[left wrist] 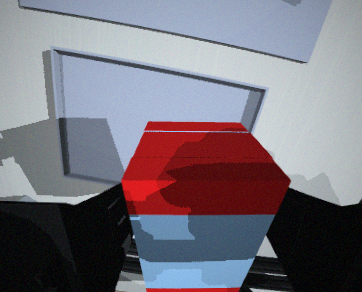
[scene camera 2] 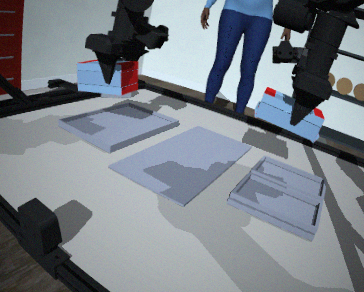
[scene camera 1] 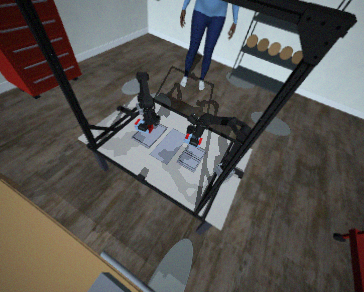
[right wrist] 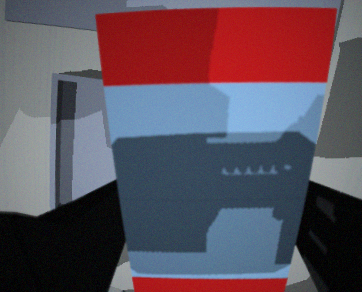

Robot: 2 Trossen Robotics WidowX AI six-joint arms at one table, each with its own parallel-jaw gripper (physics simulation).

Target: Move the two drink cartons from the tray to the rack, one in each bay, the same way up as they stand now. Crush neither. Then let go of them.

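Places are measured from the left arm's base along level axes (x ahead, y left, z up), in metres.
Pixels of known places: left gripper, fingertip midpoint: [left wrist: 195, 178] [scene camera 2: 117, 80] [scene camera 1: 147, 128]; right gripper, fingertip midpoint: [scene camera 2: 292, 119] [right wrist: 205, 179].
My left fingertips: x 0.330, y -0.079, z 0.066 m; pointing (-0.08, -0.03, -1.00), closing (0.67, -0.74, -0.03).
Observation:
Behind a point stands the place of what it marks.
My left gripper [scene camera 1: 144, 126] {x 0.331, y -0.079, z 0.066 m} [scene camera 2: 109, 75] {x 0.331, y -0.079, z 0.066 m} [left wrist: 195, 178] {x 0.331, y -0.079, z 0.066 m} is shut on a blue carton with red ends [scene camera 2: 90, 81] {x 0.317, y -0.136, z 0.059 m} [left wrist: 205, 225] {x 0.332, y -0.081, z 0.106 m}, held raised near the far-left side of the tray [scene camera 1: 149, 136] {x 0.324, y -0.061, z -0.050 m} [scene camera 2: 145, 137] {x 0.373, y -0.011, z -0.052 m} [left wrist: 150, 95] {x 0.330, y -0.010, z -0.050 m}. My right gripper [scene camera 1: 194, 140] {x 0.586, y 0.191, z 0.078 m} [scene camera 2: 298, 114] {x 0.586, y 0.191, z 0.078 m} [right wrist: 205, 179] {x 0.586, y 0.191, z 0.078 m} is shut on the other blue and red carton [scene camera 2: 274, 111] {x 0.581, y 0.140, z 0.090 m} [right wrist: 215, 110] {x 0.558, y 0.166, z 0.115 m}, held raised near the far edge of the rack [scene camera 1: 190, 159] {x 0.657, y 0.148, z -0.046 m} [scene camera 2: 285, 188] {x 0.645, y 0.162, z -0.036 m} [right wrist: 53, 145] {x 0.689, y 0.086, z -0.036 m}. Both rack bays and the tray show no carton in them. The carton undersides are hidden in the wrist views.
A flat grey-blue plate [scene camera 1: 167, 146] [scene camera 2: 197, 150] [left wrist: 175, 21] lies between the tray and the rack. A black frame [scene camera 1: 170, 202] {x 0.886, y -0.123, z -0.060 m} surrounds the table, with a black block [scene camera 2: 40, 220] {x 0.681, y -0.247, z -0.002 m} at its near edge. A person [scene camera 1: 205, 30] [scene camera 2: 242, 45] stands beyond the table.

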